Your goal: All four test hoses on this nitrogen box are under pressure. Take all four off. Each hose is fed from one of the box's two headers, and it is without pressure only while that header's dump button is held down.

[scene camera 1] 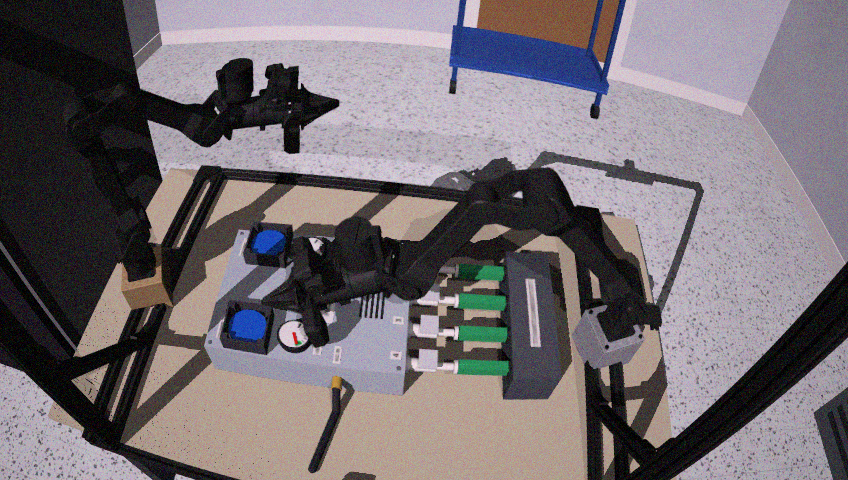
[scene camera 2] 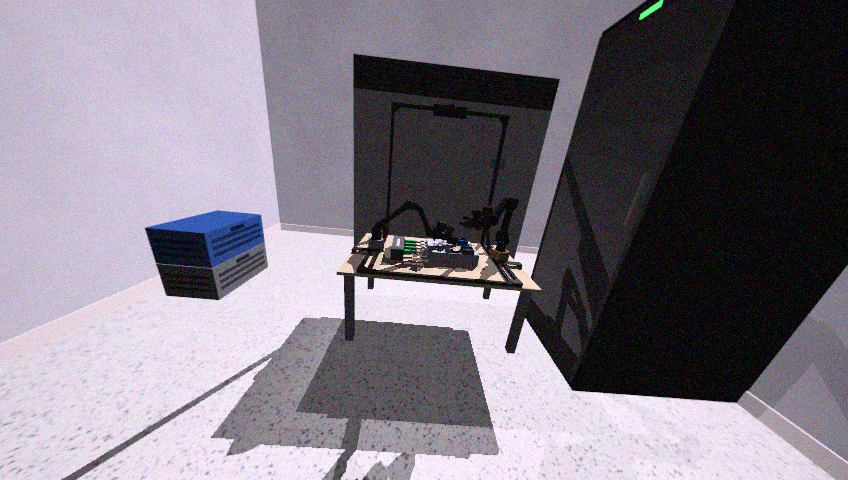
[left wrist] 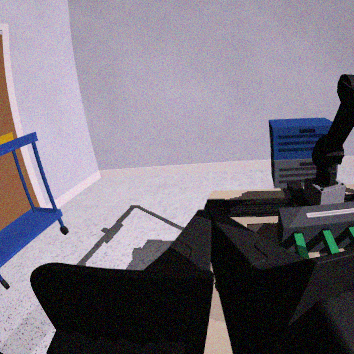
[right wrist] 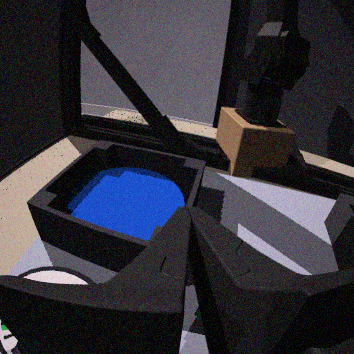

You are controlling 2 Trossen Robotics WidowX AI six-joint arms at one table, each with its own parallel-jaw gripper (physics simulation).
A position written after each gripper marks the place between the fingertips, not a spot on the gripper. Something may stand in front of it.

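Left gripper (scene camera 1: 339, 103) (left wrist: 206, 218): shut, holding nothing. Right gripper (scene camera 1: 263, 301) (right wrist: 186, 216): shut, holding nothing. Grey nitrogen box (scene camera 1: 368, 338) (right wrist: 299, 230).
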